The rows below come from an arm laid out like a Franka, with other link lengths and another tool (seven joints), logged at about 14 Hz.
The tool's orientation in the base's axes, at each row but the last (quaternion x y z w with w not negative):
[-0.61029, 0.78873, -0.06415, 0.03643]
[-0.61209, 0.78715, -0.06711, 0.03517]
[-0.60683, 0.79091, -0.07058, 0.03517]
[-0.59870, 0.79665, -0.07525, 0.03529]
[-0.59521, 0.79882, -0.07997, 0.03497]
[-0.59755, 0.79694, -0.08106, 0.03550]
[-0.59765, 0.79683, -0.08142, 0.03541]
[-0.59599, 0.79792, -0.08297, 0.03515]
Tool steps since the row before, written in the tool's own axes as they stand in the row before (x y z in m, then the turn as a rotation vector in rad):
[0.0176, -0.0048, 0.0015, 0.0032, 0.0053, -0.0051]
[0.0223, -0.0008, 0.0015, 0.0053, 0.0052, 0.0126]
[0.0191, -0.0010, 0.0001, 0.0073, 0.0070, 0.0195]
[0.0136, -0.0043, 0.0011, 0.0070, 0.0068, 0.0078]
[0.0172, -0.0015, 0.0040, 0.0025, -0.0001, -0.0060]
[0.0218, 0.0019, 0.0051, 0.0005, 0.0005, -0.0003]
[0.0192, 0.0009, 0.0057, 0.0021, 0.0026, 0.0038]
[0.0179, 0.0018, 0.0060, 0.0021, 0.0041, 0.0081]
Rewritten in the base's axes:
[0.0004, -0.0183, -0.0004, -0.0066, -0.0015, 0.0043]
[-0.0046, -0.0219, -0.0008, -0.0046, -0.0047, -0.0131]
[-0.0040, -0.0187, 0.0006, -0.0058, -0.0066, -0.0201]
[0.0004, -0.0143, 0.0001, -0.0073, -0.0055, -0.0086]
[-0.0029, -0.0172, -0.0030, -0.0015, -0.0019, 0.0060]
[-0.0072, -0.0208, -0.0045, -0.0007, -0.0003, 0.0002]
[-0.0054, -0.0187, -0.0050, -0.0025, -0.0016, -0.0041]
[-0.0059, -0.0172, -0.0055, -0.0032, -0.0016, -0.0086]

